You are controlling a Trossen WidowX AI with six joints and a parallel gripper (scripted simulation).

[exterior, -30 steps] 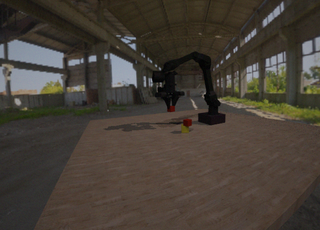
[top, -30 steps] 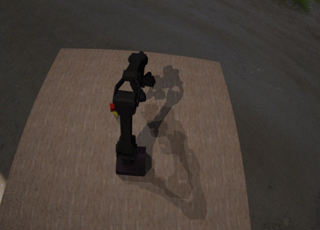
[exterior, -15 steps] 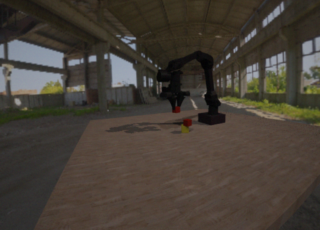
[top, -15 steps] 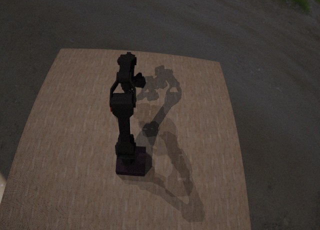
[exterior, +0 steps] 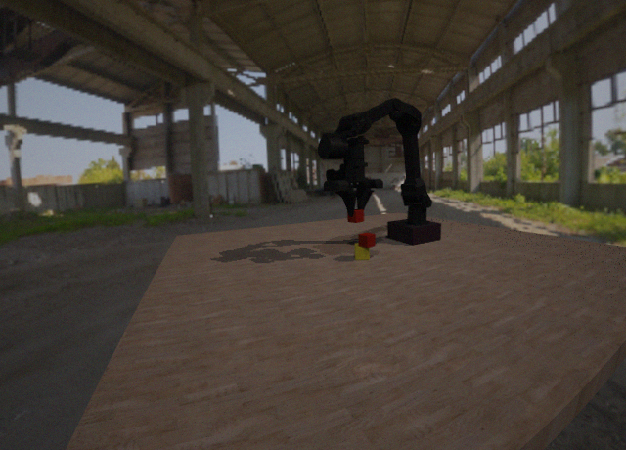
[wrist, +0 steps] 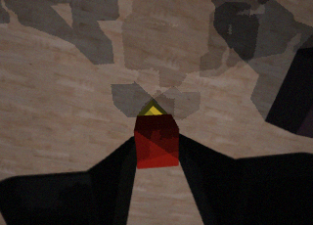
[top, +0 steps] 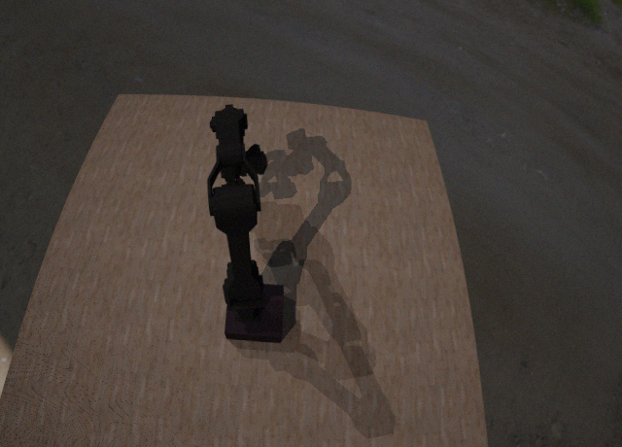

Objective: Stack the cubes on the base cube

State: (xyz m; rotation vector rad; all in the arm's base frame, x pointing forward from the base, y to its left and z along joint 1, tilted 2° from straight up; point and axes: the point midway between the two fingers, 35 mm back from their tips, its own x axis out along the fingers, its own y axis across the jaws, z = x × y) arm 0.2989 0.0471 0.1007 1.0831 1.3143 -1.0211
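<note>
Right now my gripper tip is 10 cm above the yellow cube, 2 cm to the right of it and 1 cm past it.
</note>
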